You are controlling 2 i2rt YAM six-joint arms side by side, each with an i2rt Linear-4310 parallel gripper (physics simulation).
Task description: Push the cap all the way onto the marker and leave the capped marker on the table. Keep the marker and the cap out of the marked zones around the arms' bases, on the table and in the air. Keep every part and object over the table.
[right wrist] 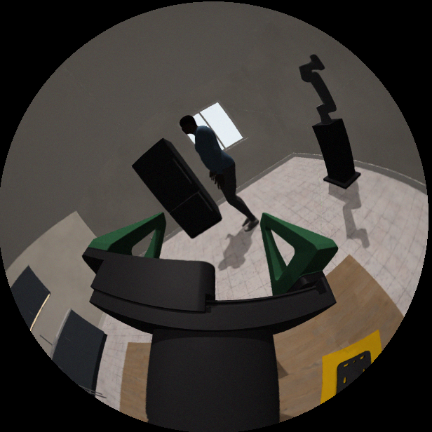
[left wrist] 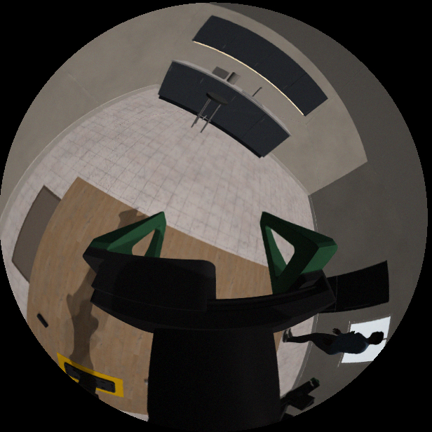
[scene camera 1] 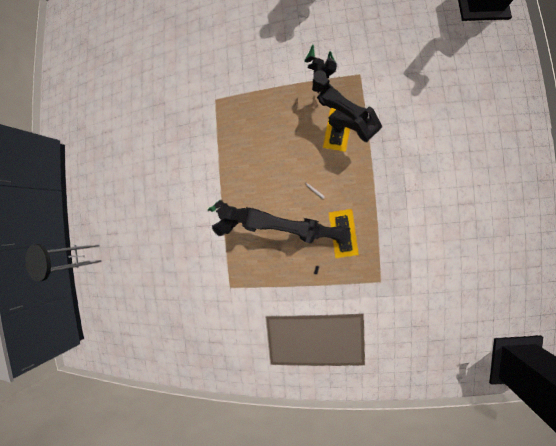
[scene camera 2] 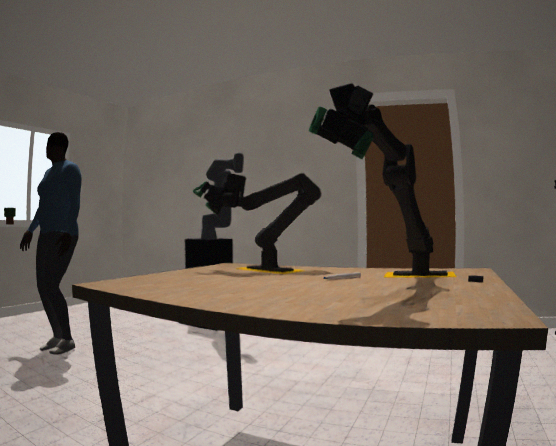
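Pixels of known places: left gripper, fingertip midpoint: (scene camera 1: 213, 217) (scene camera 2: 332, 139); right gripper, fingertip midpoint: (scene camera 1: 321, 48) (scene camera 2: 199, 197); left arm's base, origin of the base link: (scene camera 1: 343, 233) (scene camera 2: 420, 274); right arm's base, origin of the base link: (scene camera 1: 338, 127) (scene camera 2: 269, 269).
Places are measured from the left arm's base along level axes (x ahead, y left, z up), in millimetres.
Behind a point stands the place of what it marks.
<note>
The white marker (scene camera 1: 315, 191) {x 119, y -258, z 17 mm} (scene camera 2: 342, 276) {x 132, y -261, z 11 mm} lies flat on the table (scene camera 1: 260, 150) {x 398, y -558, z 0 mm} (scene camera 2: 200, 295) {x 536, y -540, z 0 mm}, between the two arm bases and outside the yellow zones. The small black cap (scene camera 1: 316, 270) {x 181, y 183, z 18 mm} (scene camera 2: 475, 278) {x 189, y 180, z 12 mm} (left wrist: 42, 320) lies apart from it, on the other side of the left arm's base. My left gripper (scene camera 1: 214, 207) {x 586, y -186, z 355 mm} (scene camera 2: 340, 133) {x 586, y -186, z 355 mm} (left wrist: 212, 216) is open and empty, high up by the table's left edge in scene camera 1. My right gripper (scene camera 1: 320, 52) {x -34, y -900, z 296 mm} (scene camera 2: 204, 197) {x -34, y -900, z 296 mm} (right wrist: 212, 217) is open and empty, raised beyond the table's top edge in scene camera 1. Neither gripper is near the marker or cap.
A yellow zone (scene camera 1: 354, 240) {x -53, y 46, z 1 mm} (scene camera 2: 389, 275) {x 25, y -113, z 1 mm} (left wrist: 119, 388) surrounds the left arm's base; another yellow zone (scene camera 1: 327, 144) {x 8, y -513, z 1 mm} (right wrist: 329, 370) surrounds the right arm's base. The left arm stretches across the table between marker and cap in scene camera 1. A person (scene camera 2: 59, 195) (right wrist: 212, 150) stands away from the table.
</note>
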